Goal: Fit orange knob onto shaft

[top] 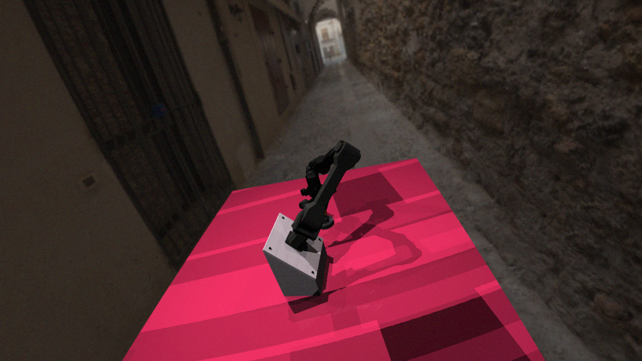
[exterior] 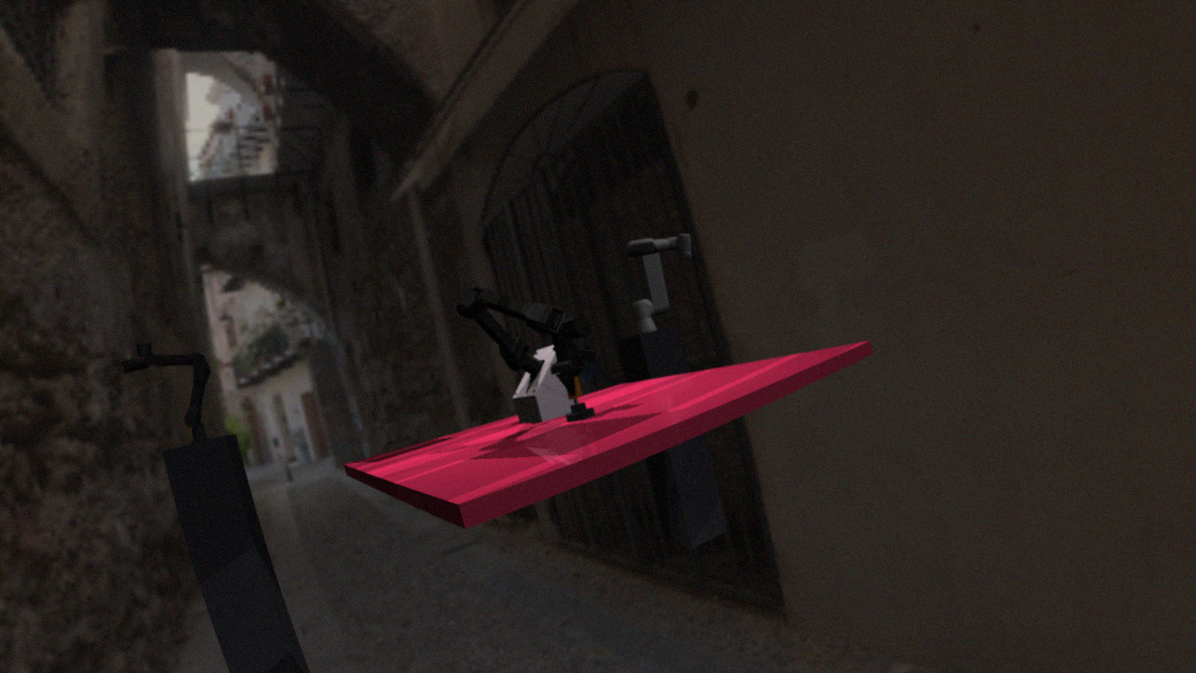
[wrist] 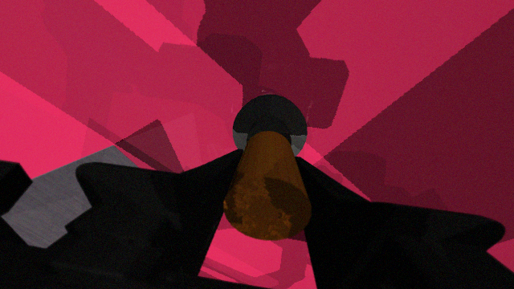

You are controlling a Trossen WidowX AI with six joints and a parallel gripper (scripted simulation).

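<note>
Now: the orange knob 3 cm above my gripper tip. Also, from my gripper tip: dark round pedestal (4 cm below).
</note>
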